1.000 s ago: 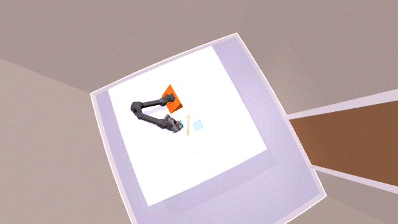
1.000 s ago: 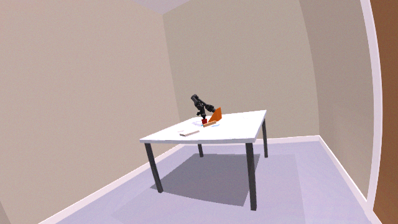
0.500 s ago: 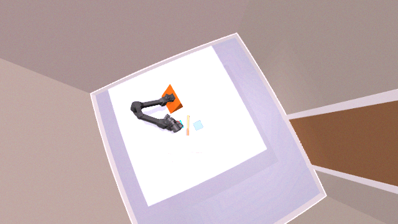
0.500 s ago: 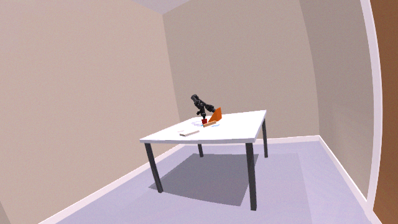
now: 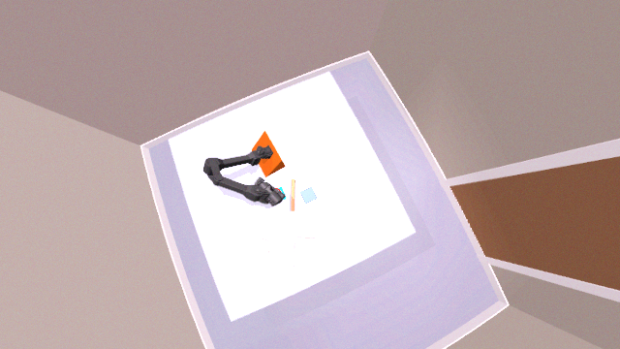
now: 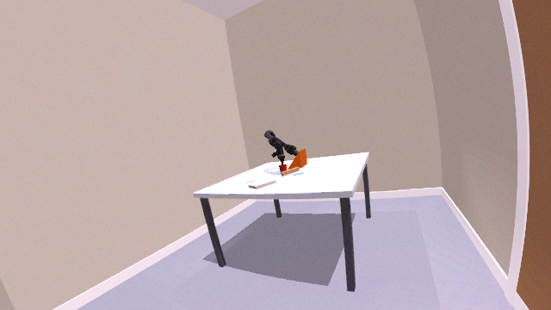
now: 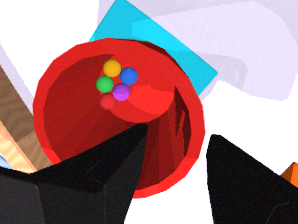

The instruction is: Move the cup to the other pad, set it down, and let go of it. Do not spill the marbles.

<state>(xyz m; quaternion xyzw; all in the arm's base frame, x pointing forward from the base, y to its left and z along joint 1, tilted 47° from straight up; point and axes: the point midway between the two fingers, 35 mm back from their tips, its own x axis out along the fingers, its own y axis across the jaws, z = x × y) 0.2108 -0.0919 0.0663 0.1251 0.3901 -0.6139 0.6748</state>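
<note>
Right now the red cup is 30 mm ahead of my gripper tip, 10 mm to the left of it and 30 mm below it. From my gripper tip the other things lie so: pale blue pad 140 mm ahead, 180 mm to the left, 80 mm below; then wooden bar 80 mm ahead, 90 mm to the left, 60 mm below; then flat white block 420 mm ahead, 40 mm to the right, 60 mm below.
</note>
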